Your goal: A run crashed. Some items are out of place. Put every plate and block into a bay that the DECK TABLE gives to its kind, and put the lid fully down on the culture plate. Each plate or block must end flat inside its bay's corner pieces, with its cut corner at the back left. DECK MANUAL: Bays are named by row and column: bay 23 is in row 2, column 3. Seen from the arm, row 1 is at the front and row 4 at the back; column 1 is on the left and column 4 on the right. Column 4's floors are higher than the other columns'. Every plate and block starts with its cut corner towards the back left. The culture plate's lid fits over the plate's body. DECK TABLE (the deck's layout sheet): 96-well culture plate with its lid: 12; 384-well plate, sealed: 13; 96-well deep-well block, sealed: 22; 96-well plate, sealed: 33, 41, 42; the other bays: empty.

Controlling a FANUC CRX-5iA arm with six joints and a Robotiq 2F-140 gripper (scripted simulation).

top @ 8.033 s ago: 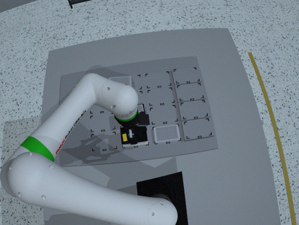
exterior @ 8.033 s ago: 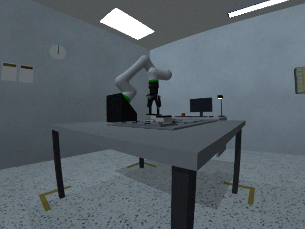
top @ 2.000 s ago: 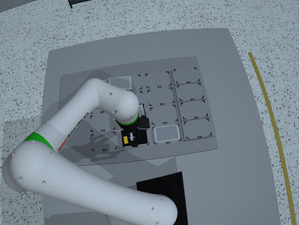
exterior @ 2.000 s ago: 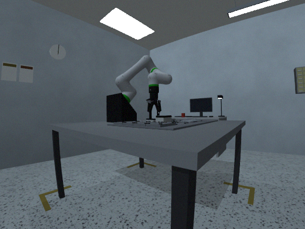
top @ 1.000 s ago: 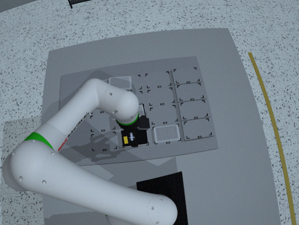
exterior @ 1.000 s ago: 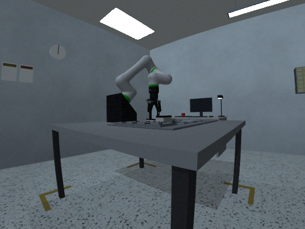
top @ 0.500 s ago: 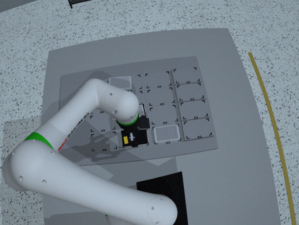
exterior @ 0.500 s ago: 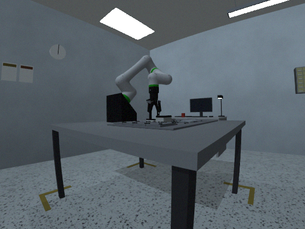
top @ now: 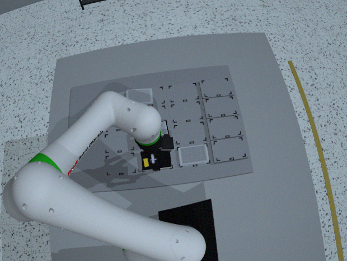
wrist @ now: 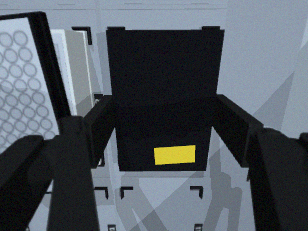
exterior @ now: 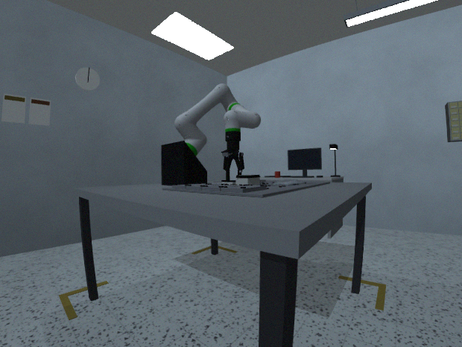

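The black lid is 20 mm below my hand. From my hand the other things lie so: culture plate (40 mm below); deep-well block (110 mm ahead, 10 mm to the left, 20 mm below); dark-sided plate (110 mm ahead, 10 mm to the left, 10 mm above).
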